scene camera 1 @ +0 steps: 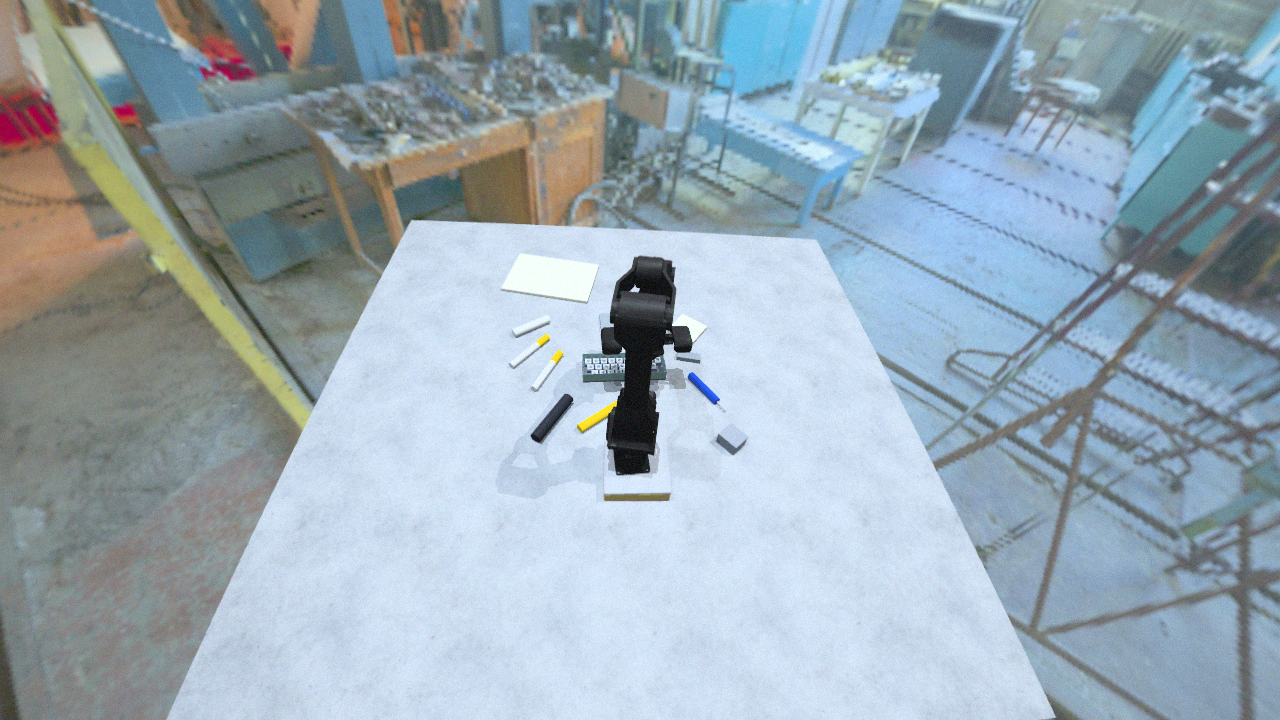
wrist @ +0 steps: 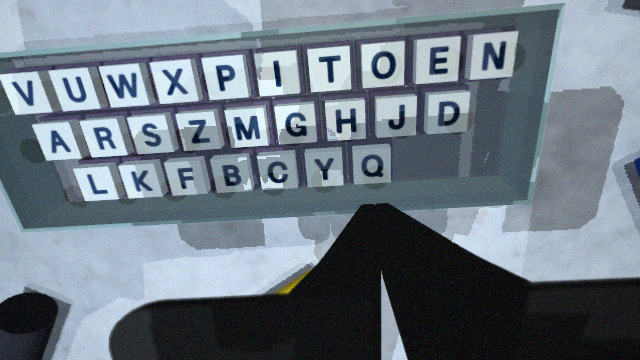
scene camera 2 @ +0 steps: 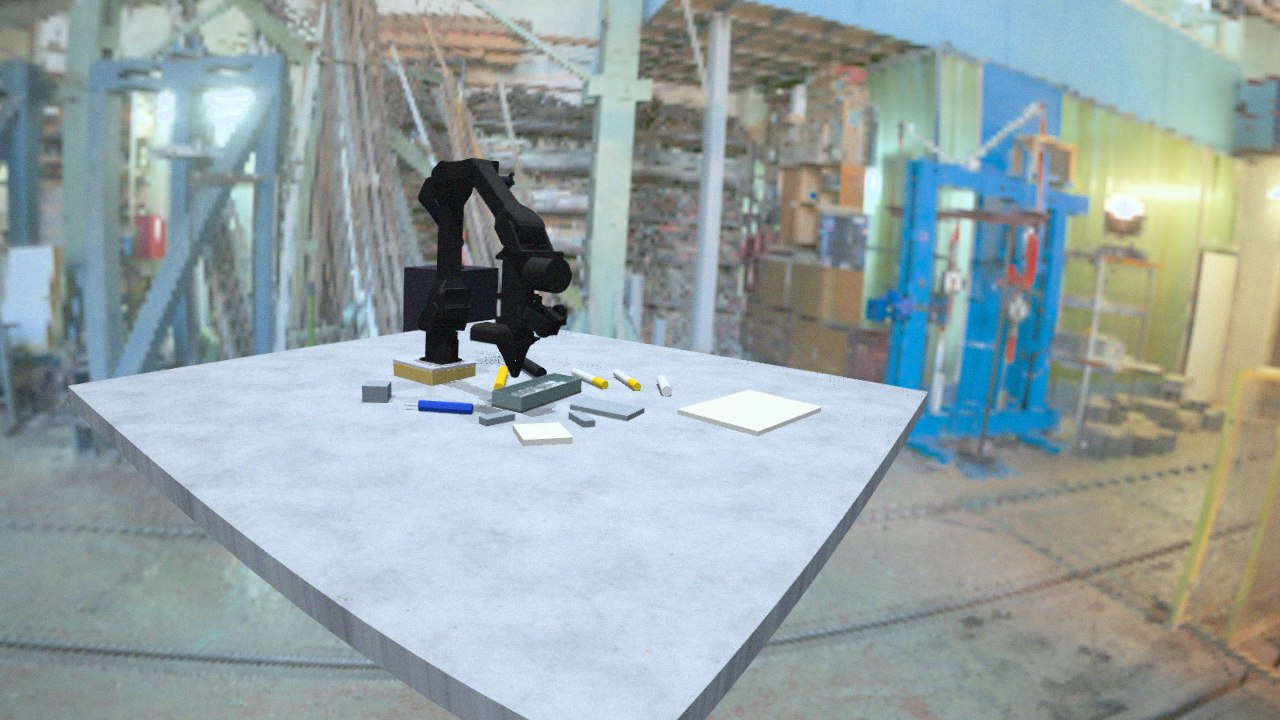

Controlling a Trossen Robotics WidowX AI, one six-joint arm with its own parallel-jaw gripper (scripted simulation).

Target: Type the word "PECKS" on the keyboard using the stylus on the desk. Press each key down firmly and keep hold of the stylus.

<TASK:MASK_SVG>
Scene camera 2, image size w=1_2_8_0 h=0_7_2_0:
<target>my gripper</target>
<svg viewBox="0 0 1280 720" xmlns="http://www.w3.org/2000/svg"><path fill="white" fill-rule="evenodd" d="M502 287L502 293L496 293L496 299L500 300L500 316L495 317L495 323L481 322L473 324L470 328L470 341L496 344L507 365L510 376L518 378L529 347L539 340L540 337L546 338L551 335L558 335L561 326L567 325L568 311L567 307L562 304L555 305L552 309L550 306L544 306L542 304L542 296L535 294L533 289L508 289Z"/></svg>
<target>large cream pad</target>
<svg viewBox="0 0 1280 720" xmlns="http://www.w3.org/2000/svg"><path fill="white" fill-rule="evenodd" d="M821 406L809 405L749 390L680 408L677 414L749 435L759 436L821 412Z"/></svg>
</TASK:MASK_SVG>
